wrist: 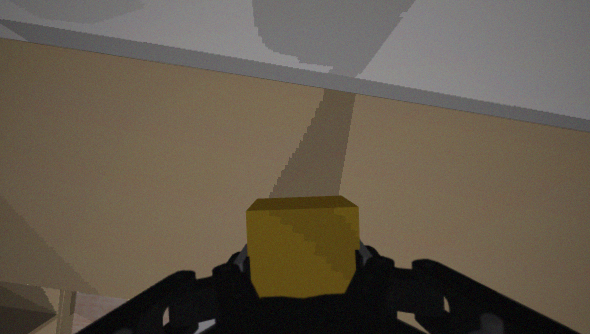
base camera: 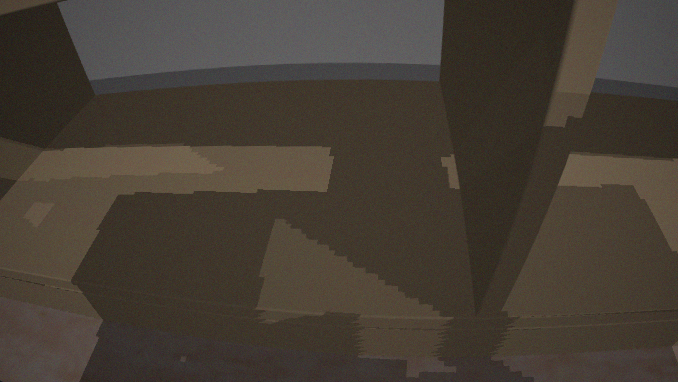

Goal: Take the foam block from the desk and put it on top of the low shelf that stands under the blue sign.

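The yellow foam block [wrist: 303, 252] is held between the two black fingers of my gripper [wrist: 303, 256] at the lower middle of the wrist view. The gripper is shut on it. Behind and below the block is the tan top of the low shelf [wrist: 150, 150], with a shadow running across it towards the block. How high the block is above the top is hard to tell. In the base camera view the low shelf [base camera: 380, 125] shows from close up, with its lower board and an upright divider. The gripper, the block and the blue sign do not show there.
A grey wall [base camera: 260, 35] [wrist: 480, 60] stands behind the shelf, with a darker strip along its foot in the base view. The upright divider [base camera: 505, 100] is right of centre. Pinkish floor [base camera: 40, 345] [wrist: 95, 307] shows at the shelf's front edge.
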